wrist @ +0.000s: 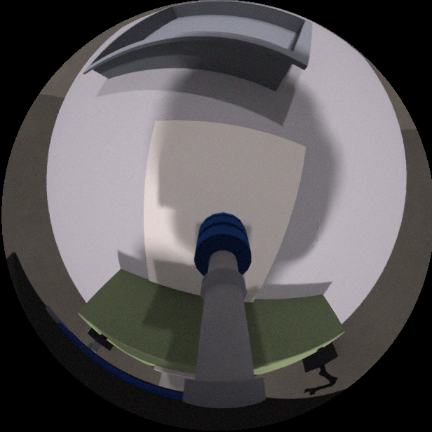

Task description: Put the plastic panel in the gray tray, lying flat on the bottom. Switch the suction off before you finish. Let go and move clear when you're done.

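The plastic panel (230, 165) is a cream, nearly rectangular sheet. It lies flat on the pale table, between the gray tray and the green block, and its near edge shows at the block's far edge. The gray tray (195, 44) is at the top of the wrist view, with raised walls and a flat bottom; its far part is cut off by the view's edge. My suction gripper (223, 220), with a blue end, is low over the near half of the panel. It holds nothing that I can see. Its blue body hides the cup's face and any contact with the panel.
A green block (295, 315) stands at the robot's side of the panel, on both sides of my gray tool tube (223, 325). Dark brackets (320, 356) show beyond the block. Shadows fall across the panel and the pale table (365, 175).
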